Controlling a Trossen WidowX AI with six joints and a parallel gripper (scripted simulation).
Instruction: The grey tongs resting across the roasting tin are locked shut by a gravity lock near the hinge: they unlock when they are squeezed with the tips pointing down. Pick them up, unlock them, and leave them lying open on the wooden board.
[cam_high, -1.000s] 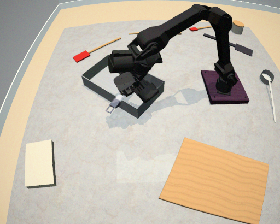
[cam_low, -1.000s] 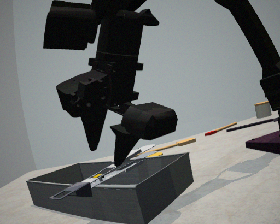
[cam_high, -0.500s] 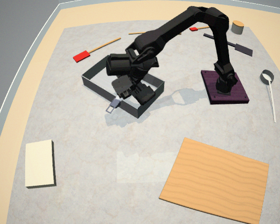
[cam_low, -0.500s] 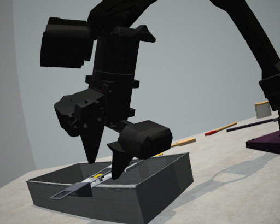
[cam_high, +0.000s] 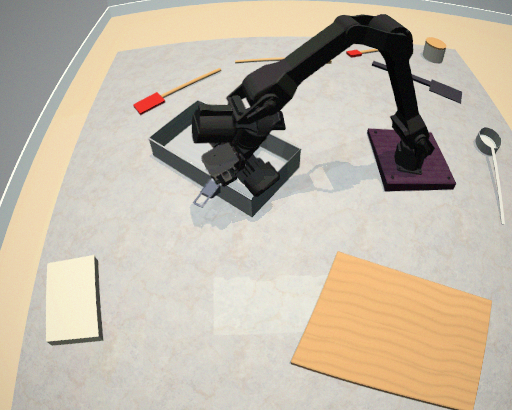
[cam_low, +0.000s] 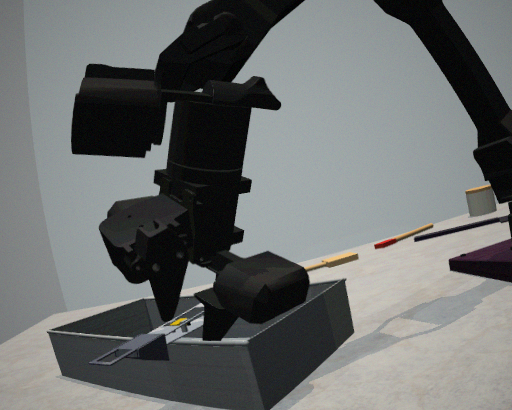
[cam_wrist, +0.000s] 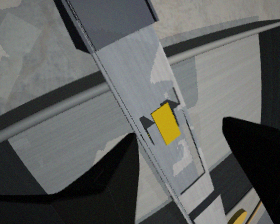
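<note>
Right now my gripper tip is 3 cm to the right of the yellow lock piece, 2 cm below it and 1 cm past it. Round my gripper tip: cream block: 35 cm to the left, 25 cm ahead, 4 cm below; then red spatula: 30 cm to the right, 24 cm ahead, 4 cm below; then roasting tin: 6 cm to the right, 2 cm below, 2 cm ahead.
</note>
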